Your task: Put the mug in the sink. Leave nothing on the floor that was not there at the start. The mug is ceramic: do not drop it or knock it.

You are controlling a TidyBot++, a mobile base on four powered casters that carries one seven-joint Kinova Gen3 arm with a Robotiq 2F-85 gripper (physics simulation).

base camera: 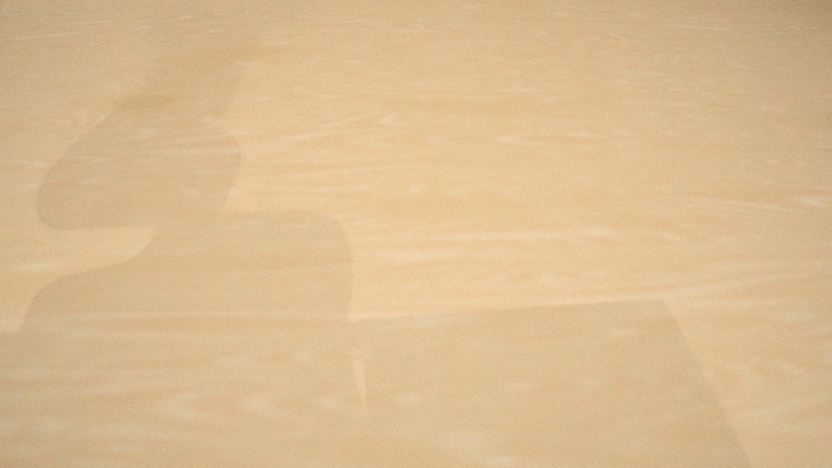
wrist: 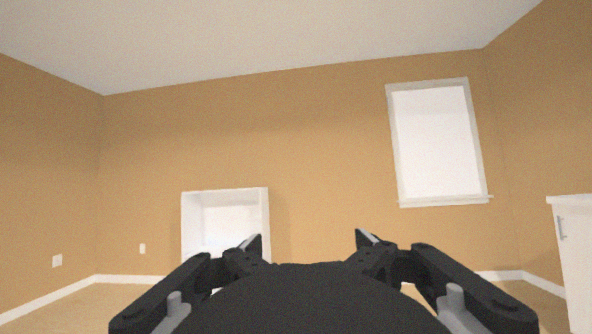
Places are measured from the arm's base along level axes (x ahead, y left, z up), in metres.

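Pixels of known places: gripper, fingertip midpoint: (wrist: 308, 241).
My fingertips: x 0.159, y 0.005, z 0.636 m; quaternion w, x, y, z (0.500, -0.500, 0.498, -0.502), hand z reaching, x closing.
Behind a point stands the place of what it marks.
My gripper (wrist: 308, 241) @[z 0.636, x 0.159, y 0.005 m] is open and empty in the wrist view, its two dark fingers spread wide in front of an orange wall. The base camera shows only light wooden floor (base camera: 516, 161) @[z -0.397, x 0.620, y -0.174 m] with the robot's shadow (base camera: 195, 289) @[z -0.397, x 0.436, y 0.173 m] across it.
A white-framed window (wrist: 435, 142) @[z 1.016, x 1.767, y -1.381 m] is on the wall at the upper right. A white doorway or opening (wrist: 226, 220) is lower left, with a wall outlet (wrist: 141, 248) @[z 0.006, x 1.878, y 2.049 m] beside it. A white baseboard (wrist: 117, 278) @[z -0.344, x 1.873, y 2.372 m] runs along the floor.
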